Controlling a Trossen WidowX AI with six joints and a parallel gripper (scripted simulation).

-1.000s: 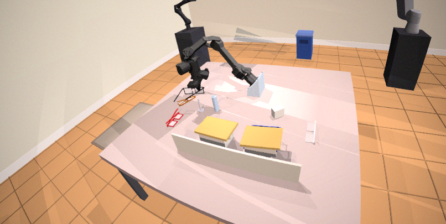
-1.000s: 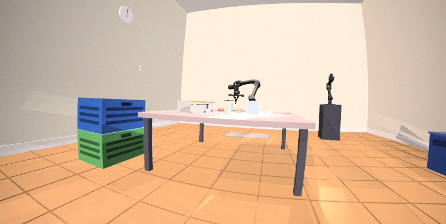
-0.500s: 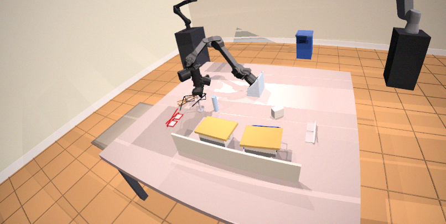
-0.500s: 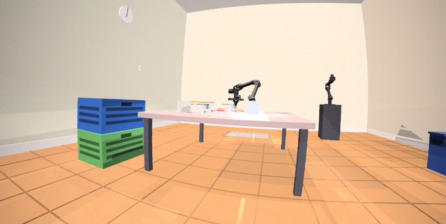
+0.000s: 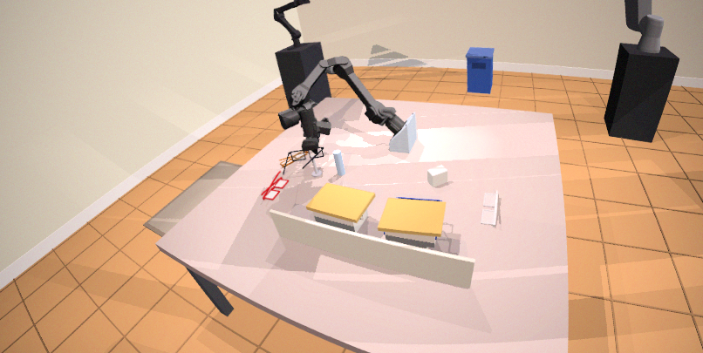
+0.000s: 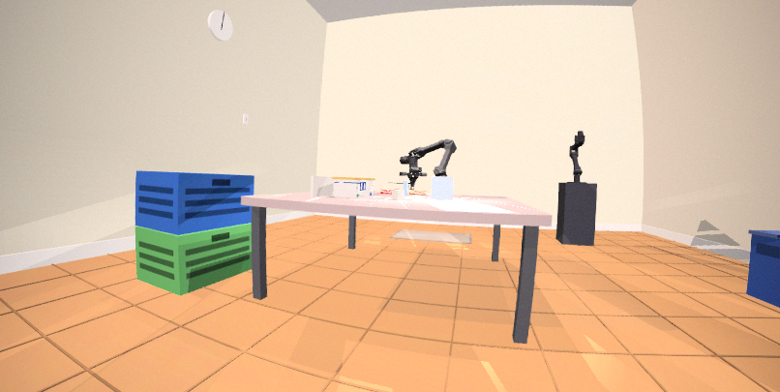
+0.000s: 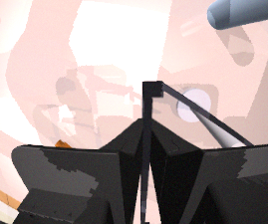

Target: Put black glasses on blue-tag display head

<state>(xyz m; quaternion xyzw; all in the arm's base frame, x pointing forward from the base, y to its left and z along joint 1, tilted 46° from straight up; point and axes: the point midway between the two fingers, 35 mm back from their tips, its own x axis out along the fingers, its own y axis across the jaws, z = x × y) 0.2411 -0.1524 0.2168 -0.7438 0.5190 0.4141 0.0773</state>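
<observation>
Now: gripper tip 5 cm short of the round stand, 3 cm to the right of it and 3 cm above it. The rest, counted from my gripper tip: white cube 48 cm to the left, 5 cm behind, 3 cm below; then pale blue cylinder 12 cm to the left, 2 cm ahead, 1 cm below; then low white wall 41 cm to the left, 35 cm ahead.
</observation>
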